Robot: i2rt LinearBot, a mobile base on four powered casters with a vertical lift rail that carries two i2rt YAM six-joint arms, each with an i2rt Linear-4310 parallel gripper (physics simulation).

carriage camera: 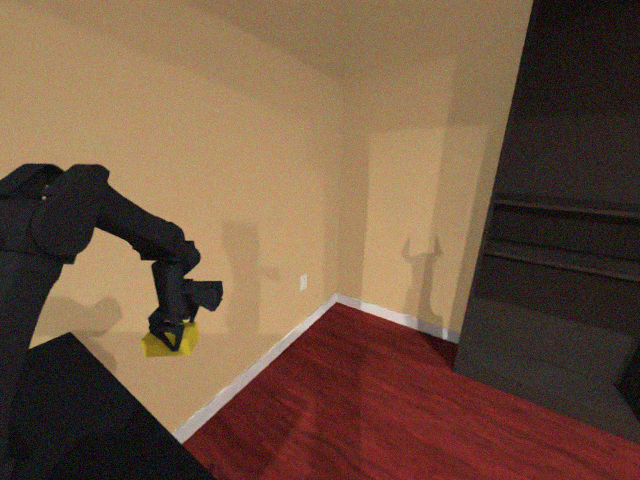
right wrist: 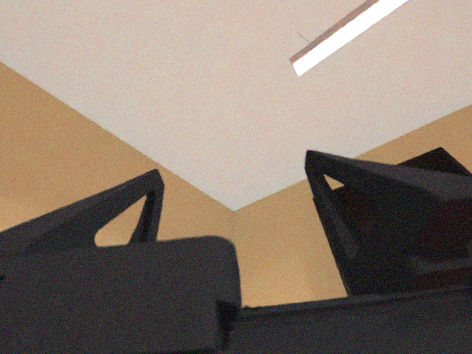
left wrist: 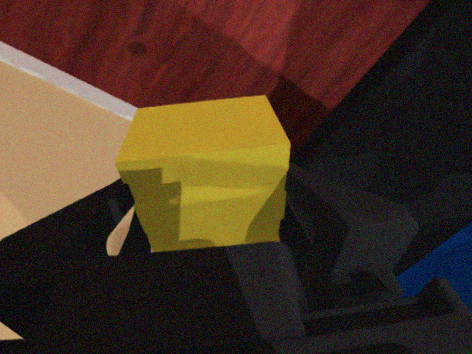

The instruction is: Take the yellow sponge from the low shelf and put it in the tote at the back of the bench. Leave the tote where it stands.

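Places are measured from the left arm's base along level axes (x left, y ahead, z down), in millimetres.
Where they show: left gripper, fingertip midpoint: [carriage camera: 181, 341] [left wrist: 210, 167]; right gripper, fingertip midpoint: [right wrist: 232, 168].
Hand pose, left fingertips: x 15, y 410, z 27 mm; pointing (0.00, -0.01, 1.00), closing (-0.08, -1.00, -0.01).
After its pixels a point has its place.
The yellow sponge [carriage camera: 190, 338] @(x -17, y 397, z 6 mm) [left wrist: 210, 130] @(x -15, y 411, z 11 mm) is between the fingers of my left gripper [carriage camera: 173, 342] @(x 15, y 410, z 28 mm) [left wrist: 210, 167] @(x 15, y 410, z 28 mm), which is shut on it. In the carriage view it hangs in the air in front of the wall, to the right of the bench top's edge. The black bench top [carriage camera: 93, 413] @(x 145, y 284, z 109 mm) [left wrist: 425, 95] @(x 3, y 225, z 108 mm) fills the lower left of that view. Part of the blue tote [left wrist: 447, 262] @(x 235, y 69, z 83 mm) shows at the right edge of the left wrist view; its inside does not show. My right gripper [right wrist: 232, 168] @(x -641, y 52, z -433 mm) is open and empty, pointing up towards the ceiling.
A tall dark bookshelf [carriage camera: 568, 209] @(x -1354, y 1063, z -176 mm) stands at the right of the carriage view. The wall [carriage camera: 279, 155] @(x -56, y 1378, z -371 mm) meets the red floor [carriage camera: 387, 403] @(x -662, y 971, z 870 mm) along a white skirting board [carriage camera: 258, 367] @(x 72, y 1135, z 825 mm). A ceiling lamp [right wrist: 345, 40] @(x -1083, y 207, z -1207 mm) shows in the right wrist view.
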